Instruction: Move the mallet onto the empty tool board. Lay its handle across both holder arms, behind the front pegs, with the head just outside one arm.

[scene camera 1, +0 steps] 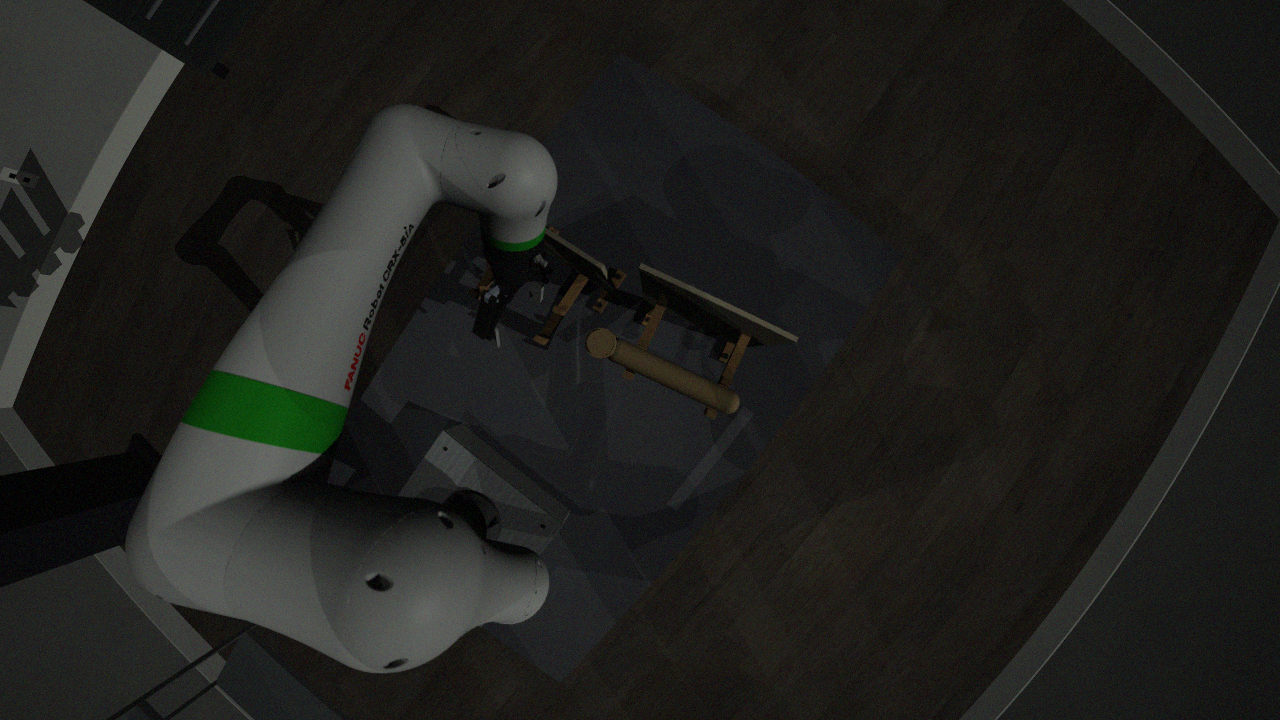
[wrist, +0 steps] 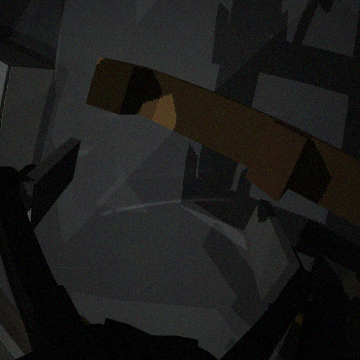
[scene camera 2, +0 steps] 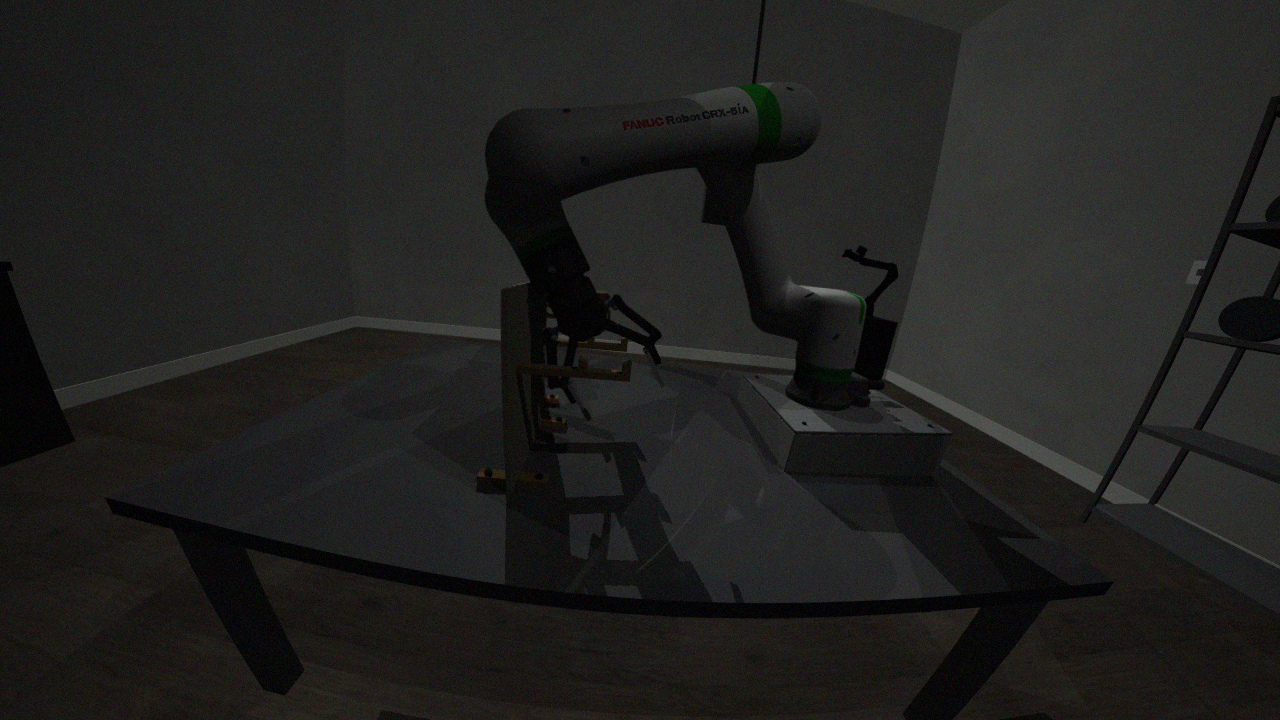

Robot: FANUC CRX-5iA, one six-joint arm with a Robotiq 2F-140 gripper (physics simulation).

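Where they show: gripper, fingertip midpoint: (scene camera 1: 515, 320) (wrist: 165, 188) (scene camera 2: 625, 400); arm's base, link origin: (scene camera 1: 470, 521) (scene camera 2: 817, 398).
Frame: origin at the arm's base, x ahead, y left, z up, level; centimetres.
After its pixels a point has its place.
The mallet (scene camera 1: 666, 371) {x 53.9, y -17.6, z 16.3 cm} lies across the two arms of the right-hand board (scene camera 1: 717, 302) {x 66.5, y -18.0, z 23.1 cm}; its round head (scene camera 1: 601, 342) {x 52.2, y -6.3, z 18.3 cm} is just outside that board's left arm. The mallet cannot be made out in scene camera 2 or the wrist view. The empty tool board (scene camera 1: 577, 254) {x 61.7, y 4.1, z 20.4 cm} (scene camera 2: 514, 331) {x 61.9, y 22.0, z 15.1 cm} stands upright beside it, to the left in scene camera 1. One of its wooden holder arms (scene camera 1: 560, 308) {x 52.9, y 4.3, z 11.7 cm} (scene camera 2: 586, 370) {x 51.9, y 21.3, z 10.1 cm} crosses the upper wrist view, where the arm (wrist: 215, 115) {x 49.9, y 20.7, z 9.9 cm} shows its pegs. My gripper (scene camera 1: 519, 313) {x 45.4, y 13.9, z 2.7 cm} (scene camera 2: 621, 385) {x 45.4, y 13.9, z 2.7 cm} (wrist: 165, 188) {x 45.4, y 13.9, z 2.7 cm} is open and empty at the empty board's front.
The boards stand on the dark table (scene camera 2: 358, 501) {x 82.7, y 30.2, z -8.8 cm}. The pale base block (scene camera 1: 447, 456) {x 10.0, y 12.4, z -0.1 cm} (scene camera 2: 859, 452) {x 0.2, y 17.6, z -3.9 cm} under the robot is in front of the boards. The two boards stand close side by side. A shelf rack stands away from the table at the right of scene camera 2.
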